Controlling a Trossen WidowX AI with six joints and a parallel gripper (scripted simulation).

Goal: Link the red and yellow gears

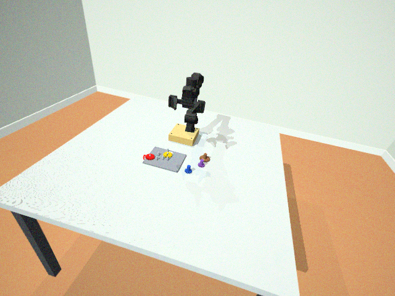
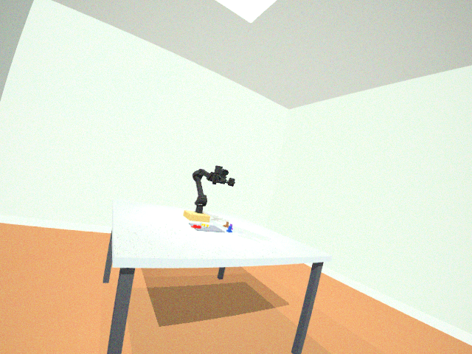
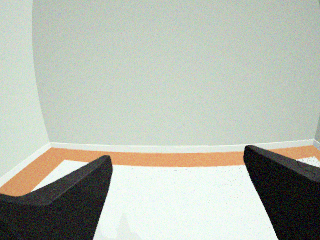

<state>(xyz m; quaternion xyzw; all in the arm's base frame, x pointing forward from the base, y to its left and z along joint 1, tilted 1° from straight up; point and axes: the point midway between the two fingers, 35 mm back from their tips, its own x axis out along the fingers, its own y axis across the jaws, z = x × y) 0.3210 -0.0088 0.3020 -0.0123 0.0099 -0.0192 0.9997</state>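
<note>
The purple gear is 340 mm below my gripper tip, 130 mm to the left of it and 50 mm behind it. Round my gripper tip: blue gear 340 mm below, 60 mm to the left, 30 mm ahead; then yellow gear 340 mm below, 80 mm to the right, 80 mm behind; then red gear 340 mm below, 180 mm to the right, 30 mm behind.
</note>
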